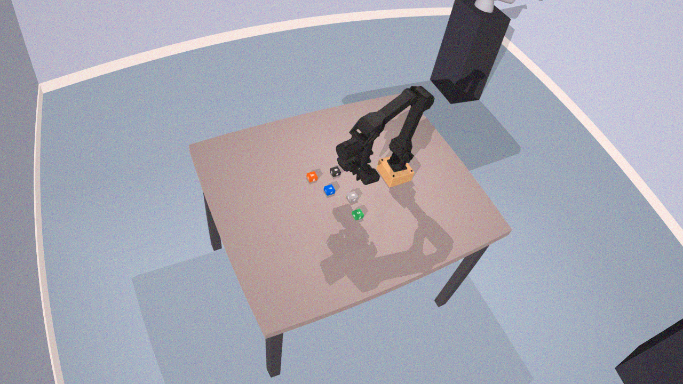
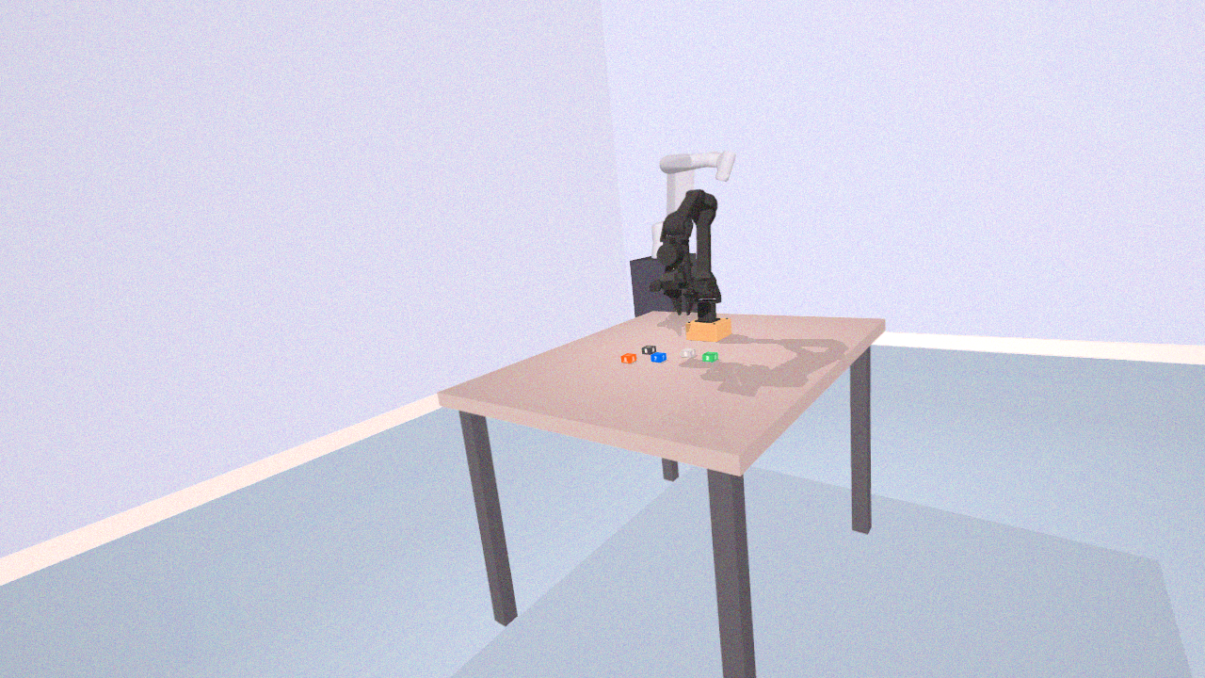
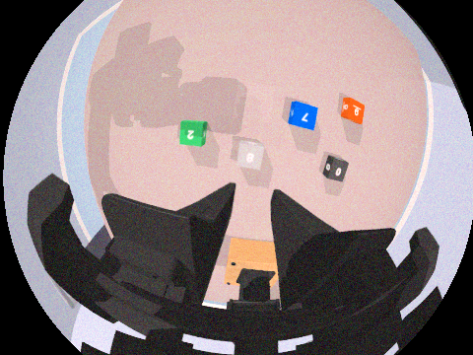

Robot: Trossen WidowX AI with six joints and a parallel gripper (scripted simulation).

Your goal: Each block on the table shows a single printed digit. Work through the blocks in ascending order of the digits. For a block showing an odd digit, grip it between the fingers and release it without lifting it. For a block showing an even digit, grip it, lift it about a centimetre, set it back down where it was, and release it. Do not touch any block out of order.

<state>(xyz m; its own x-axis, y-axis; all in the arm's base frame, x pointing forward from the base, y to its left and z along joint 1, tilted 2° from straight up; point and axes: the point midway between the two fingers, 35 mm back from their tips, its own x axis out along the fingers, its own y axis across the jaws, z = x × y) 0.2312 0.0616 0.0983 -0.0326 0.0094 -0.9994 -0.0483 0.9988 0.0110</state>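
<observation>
Right now the orange block is 10 cm ahead of my gripper tip, 14 cm to the right of it and 11 cm below it. The rest, counted from my gripper tip: grey block (1 cm behind, 11 cm below); then green block (1 cm ahead, 8 cm to the left, 11 cm below); then blue block (6 cm ahead, 6 cm to the right, 11 cm below).
</observation>
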